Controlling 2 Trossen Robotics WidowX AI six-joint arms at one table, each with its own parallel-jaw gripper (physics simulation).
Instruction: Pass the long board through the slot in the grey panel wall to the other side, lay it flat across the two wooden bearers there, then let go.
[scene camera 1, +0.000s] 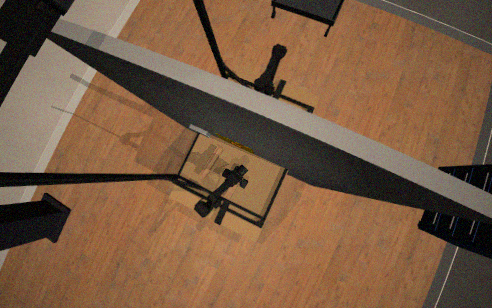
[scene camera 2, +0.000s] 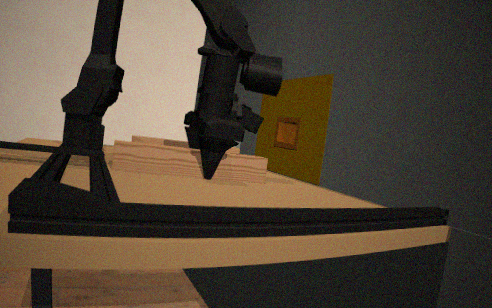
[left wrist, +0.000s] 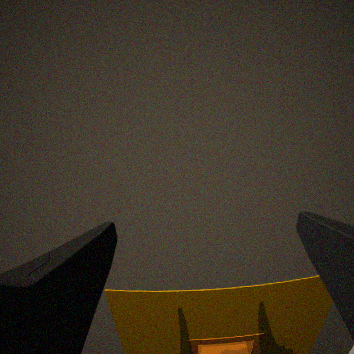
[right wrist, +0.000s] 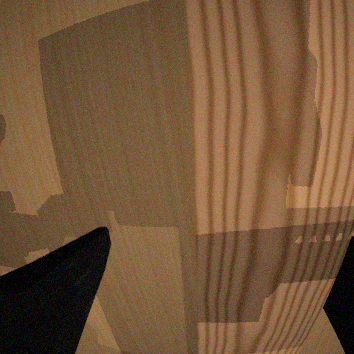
My left gripper shows in the left wrist view (208, 227); in scene camera 1 it is hidden by a yellow patch, in scene camera 2 it is hidden by a yellow patch, in the right wrist view it is out of frame.
